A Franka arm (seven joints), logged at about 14 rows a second.
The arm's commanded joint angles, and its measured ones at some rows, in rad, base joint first. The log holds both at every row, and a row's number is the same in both.
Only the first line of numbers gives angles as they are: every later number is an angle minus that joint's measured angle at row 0.
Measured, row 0:
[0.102, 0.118, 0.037, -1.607, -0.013, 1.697, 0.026]
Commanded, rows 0 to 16:
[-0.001, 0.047, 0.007, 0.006, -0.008, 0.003, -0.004]
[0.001, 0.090, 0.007, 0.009, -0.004, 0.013, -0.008]
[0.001, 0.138, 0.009, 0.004, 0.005, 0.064, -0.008]
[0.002, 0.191, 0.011, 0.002, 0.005, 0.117, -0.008]
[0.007, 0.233, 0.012, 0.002, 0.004, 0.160, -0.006]
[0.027, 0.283, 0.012, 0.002, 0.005, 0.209, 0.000]
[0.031, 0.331, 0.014, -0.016, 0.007, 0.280, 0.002]
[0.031, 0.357, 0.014, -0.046, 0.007, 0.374, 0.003]
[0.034, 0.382, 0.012, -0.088, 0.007, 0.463, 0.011]
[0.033, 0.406, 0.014, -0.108, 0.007, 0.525, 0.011]
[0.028, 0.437, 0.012, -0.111, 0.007, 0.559, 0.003]
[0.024, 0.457, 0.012, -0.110, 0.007, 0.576, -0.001]
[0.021, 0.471, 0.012, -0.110, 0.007, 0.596, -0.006]
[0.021, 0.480, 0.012, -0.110, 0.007, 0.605, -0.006]
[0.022, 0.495, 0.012, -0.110, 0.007, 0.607, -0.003]
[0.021, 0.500, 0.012, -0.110, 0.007, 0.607, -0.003]
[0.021, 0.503, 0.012, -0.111, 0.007, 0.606, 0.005]
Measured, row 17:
[0.027, 0.507, 0.007, -0.097, 0.002, 0.593, 0.003]
